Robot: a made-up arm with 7 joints.
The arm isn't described. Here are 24 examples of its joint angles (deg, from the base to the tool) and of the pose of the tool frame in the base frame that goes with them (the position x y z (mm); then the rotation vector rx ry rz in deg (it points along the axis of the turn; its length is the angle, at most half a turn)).
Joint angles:
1: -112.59 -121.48 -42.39 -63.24 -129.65 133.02 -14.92
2: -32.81 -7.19 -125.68 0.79 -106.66 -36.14 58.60
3: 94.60 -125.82 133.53 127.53 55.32 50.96 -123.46
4: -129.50 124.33 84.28 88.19 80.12 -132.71 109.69
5: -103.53 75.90 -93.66 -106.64 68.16 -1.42 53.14
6: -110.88 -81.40 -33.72 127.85 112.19 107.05 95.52
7: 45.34 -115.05 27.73 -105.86 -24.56 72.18 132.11
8: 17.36 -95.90 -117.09 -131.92 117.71 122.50 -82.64
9: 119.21 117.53 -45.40 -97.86 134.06 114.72 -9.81
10: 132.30 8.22 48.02 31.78 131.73 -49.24 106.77
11: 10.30 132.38 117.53 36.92 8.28 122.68 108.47
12: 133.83 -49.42 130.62 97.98 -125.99 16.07 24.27
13: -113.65 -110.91 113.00 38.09 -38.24 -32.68 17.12
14: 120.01 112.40 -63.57 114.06 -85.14 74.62 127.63
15: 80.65 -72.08 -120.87 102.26 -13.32 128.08 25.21
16: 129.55 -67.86 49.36 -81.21 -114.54 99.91 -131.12
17: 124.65 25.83 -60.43 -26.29 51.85 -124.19 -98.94
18: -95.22 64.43 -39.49 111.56 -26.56 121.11 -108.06
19: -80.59 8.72 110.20 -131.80 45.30 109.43 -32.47
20: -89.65 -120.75 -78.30 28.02 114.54 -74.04 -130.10
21: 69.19 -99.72 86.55 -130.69 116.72 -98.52 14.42
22: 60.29 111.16 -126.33 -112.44 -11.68 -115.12 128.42
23: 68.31 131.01 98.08 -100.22 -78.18 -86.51 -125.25
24: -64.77 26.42 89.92 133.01 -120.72 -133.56 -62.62
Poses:
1: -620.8 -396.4 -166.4 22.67 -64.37 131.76
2: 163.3 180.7 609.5 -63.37 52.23 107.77
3: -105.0 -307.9 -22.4 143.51 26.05 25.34
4: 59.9 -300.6 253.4 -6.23 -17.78 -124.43
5: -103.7 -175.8 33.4 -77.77 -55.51 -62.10
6: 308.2 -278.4 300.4 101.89 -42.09 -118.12
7: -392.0 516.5 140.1 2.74 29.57 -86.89
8: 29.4 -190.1 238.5 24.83 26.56 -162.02
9: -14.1 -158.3 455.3 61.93 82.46 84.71
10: 215.1 -259.8 -130.2 -124.83 -112.72 -58.50
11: -6.1 152.7 -243.5 38.81 21.03 -18.78
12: -304.1 466.6 354.0 -33.59 98.64 -24.86
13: 92.4 -38.0 -339.9 52.51 -28.48 123.53
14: 170.8 -182.0 -600.0 24.77 -55.10 -17.80
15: 7.9 -126.5 -712.7 -39.17 -11.36 144.86
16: 22.9 304.6 155.3 -56.92 -13.39 -80.24
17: -579.6 -261.4 -171.1 73.15 -68.64 118.21
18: 451.3 119.1 715.1 59.94 62.93 41.80
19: 275.1 481.0 -132.0 -22.83 -22.21 -30.13
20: -11.1 -89.5 -215.9 -13.24 98.18 -142.70
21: -244.3 242.6 -62.2 48.98 61.23 106.49
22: -369.6 -3.0 -64.6 71.09 -93.51 -81.17
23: -50.1 -447.5 553.0 154.59 -46.44 -30.50
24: -97.5 571.9 -256.9 25.01 53.88 3.70
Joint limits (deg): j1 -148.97..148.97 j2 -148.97..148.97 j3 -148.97..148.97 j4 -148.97..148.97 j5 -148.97..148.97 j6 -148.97..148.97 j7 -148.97..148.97
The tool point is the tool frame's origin. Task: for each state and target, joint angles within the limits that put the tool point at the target. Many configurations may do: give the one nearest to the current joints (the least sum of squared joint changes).
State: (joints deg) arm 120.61 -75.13 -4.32 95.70 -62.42 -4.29 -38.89
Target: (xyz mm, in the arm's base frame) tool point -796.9 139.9 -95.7
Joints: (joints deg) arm 116.32 -90.27 12.25 98.32 -47.43 -8.50 -27.40
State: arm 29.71 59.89 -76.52 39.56 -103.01 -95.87 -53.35
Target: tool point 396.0 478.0 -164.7
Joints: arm 53.98 37.68 -63.30 18.13 -104.09 -100.37 -33.96
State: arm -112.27 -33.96 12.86 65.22 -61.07 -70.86 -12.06
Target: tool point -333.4 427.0 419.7
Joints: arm -105.61 -33.11 20.89 63.60 -56.35 -71.28 -12.01
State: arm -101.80 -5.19 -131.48 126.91 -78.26 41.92 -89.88
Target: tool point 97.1 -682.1 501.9
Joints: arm -87.13 -13.40 -127.88 119.16 -73.31 45.63 -101.21
